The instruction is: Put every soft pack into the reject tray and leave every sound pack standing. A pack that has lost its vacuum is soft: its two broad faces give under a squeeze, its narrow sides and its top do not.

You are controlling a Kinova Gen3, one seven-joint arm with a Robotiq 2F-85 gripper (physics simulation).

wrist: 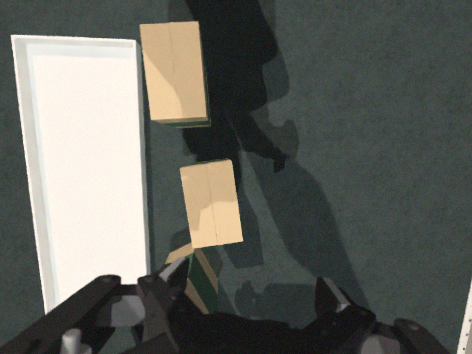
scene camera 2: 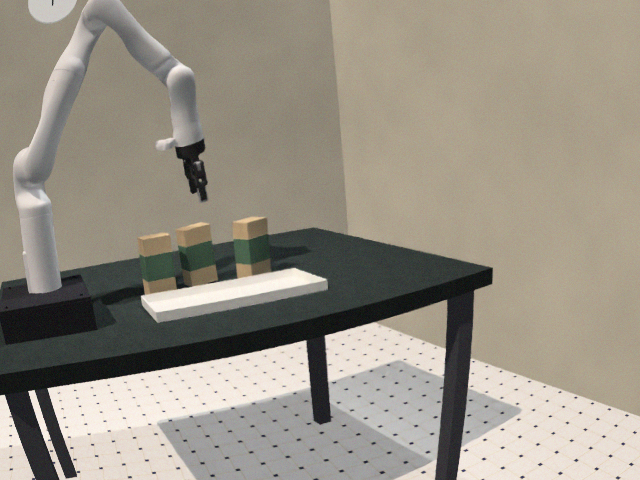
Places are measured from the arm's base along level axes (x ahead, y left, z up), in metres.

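Pixels of known places: gripper, fingertip midpoint: [wrist: 250, 281] [scene camera 2: 199, 196]; arm's base, origin of the base link: [scene camera 2: 45, 288].
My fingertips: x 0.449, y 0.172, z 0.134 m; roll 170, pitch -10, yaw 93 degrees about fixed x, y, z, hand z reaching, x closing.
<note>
Ahead of a thing's pixels: the offset from my fingertips to its middle. Level surfaces: height alone.
Three tan packs with green bands stand upright in a loose row behind the white reject tray @(0.010 m ahead, 0.204 m right, 0.196 m down) [scene camera 2: 237, 298] [wrist: 90, 165]. The pack nearest the robot base [scene camera 2: 157, 266] [wrist: 176, 72] is at the left of the scene view and the top of the wrist view. The middle pack @(0.026 m back, 0.030 m right, 0.135 m down) [scene camera 2: 196, 255] [wrist: 212, 205] stands slightly turned. The far pack @(0.114 m ahead, 0.044 m right, 0.137 m down) [scene camera 2: 251, 249] [wrist: 202, 282] is partly hidden behind a finger in the wrist view. My gripper [scene camera 2: 202, 198] [wrist: 250, 281] is open and empty, above the level of the pack tops. Softness cannot be told by sight. The tray holds no pack.
The dark table @(0.207 m down) [scene camera 2: 392, 273] [wrist: 400, 125] carries the packs and tray. The robot's black base block [scene camera 2: 49, 320] stands at the left end in the scene view. The near pack stands close beside the tray's long wall. Arm shadows fall across the table beside the packs.
</note>
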